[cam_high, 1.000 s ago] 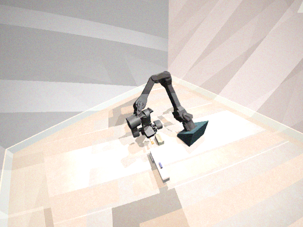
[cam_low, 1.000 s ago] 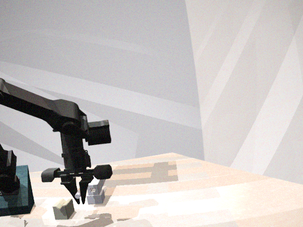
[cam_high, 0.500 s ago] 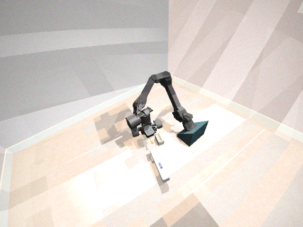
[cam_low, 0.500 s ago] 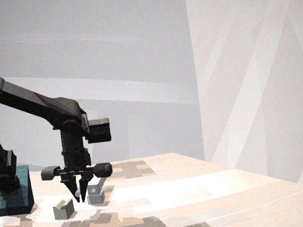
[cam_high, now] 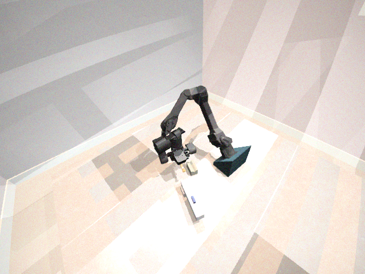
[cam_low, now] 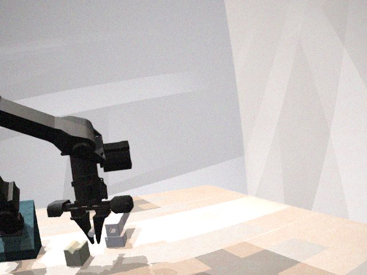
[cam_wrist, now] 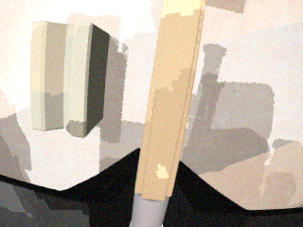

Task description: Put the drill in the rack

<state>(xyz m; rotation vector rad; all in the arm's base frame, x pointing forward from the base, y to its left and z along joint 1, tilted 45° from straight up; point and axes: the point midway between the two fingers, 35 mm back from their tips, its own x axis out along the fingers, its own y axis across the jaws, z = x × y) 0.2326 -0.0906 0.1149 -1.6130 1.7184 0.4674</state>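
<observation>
My gripper tip is 40 mm to the right of the drill, 40 mm below it and 10 mm short of it. From my gripper tip the other things lie so: v-shaped rack: 50 mm to the left, 50 mm behind, 30 mm below; bluish key: 220 mm to the left, 70 mm ahead; housing block: 190 mm to the left, 60 mm ahead, 10 mm below.
</observation>
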